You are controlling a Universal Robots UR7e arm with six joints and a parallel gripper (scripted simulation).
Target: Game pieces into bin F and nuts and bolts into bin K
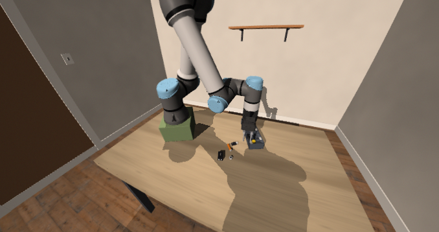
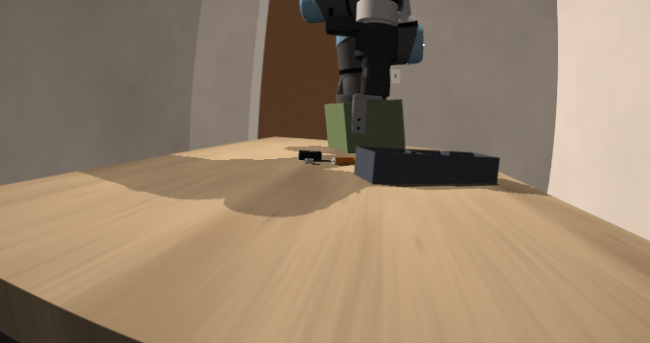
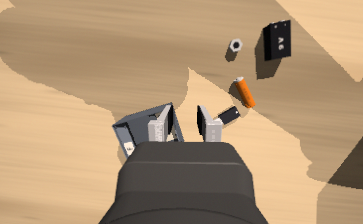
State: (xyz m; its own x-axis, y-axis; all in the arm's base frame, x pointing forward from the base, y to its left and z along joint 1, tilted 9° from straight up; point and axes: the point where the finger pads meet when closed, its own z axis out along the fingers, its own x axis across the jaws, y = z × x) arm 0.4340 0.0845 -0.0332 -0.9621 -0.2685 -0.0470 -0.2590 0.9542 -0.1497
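Now: the hex nut 50 mm behind my hand, 100 mm to the right of it and 80 mm below it. From my hand the other things lie so: white domino (20 mm ahead, 40 mm to the left, 70 mm below); then yellow die (30 mm ahead, 60 mm to the left, 70 mm below); then black USB stick (70 mm behind, 80 mm below).
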